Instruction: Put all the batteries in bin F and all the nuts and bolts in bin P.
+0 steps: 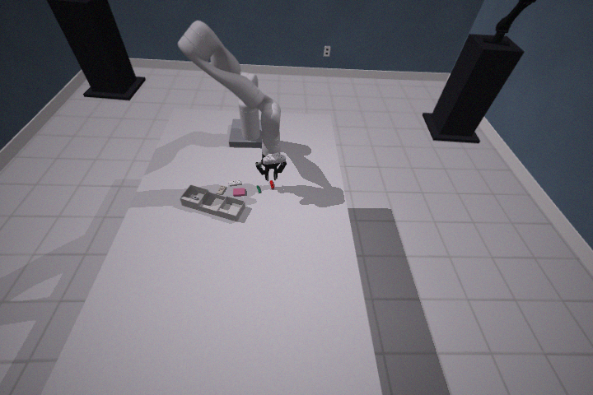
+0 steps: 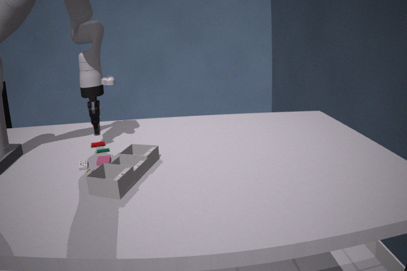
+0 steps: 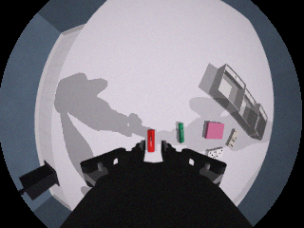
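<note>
The red battery is 6 cm below my hand. The rest, counted from my hand: pink block: 14 cm to the right, 6 cm below, 5 cm ahead; then green battery: 6 cm below, 5 cm to the right, 3 cm ahead; then cream domino-like tile: 22 cm to the right, 6 cm below, 5 cm ahead.
</note>
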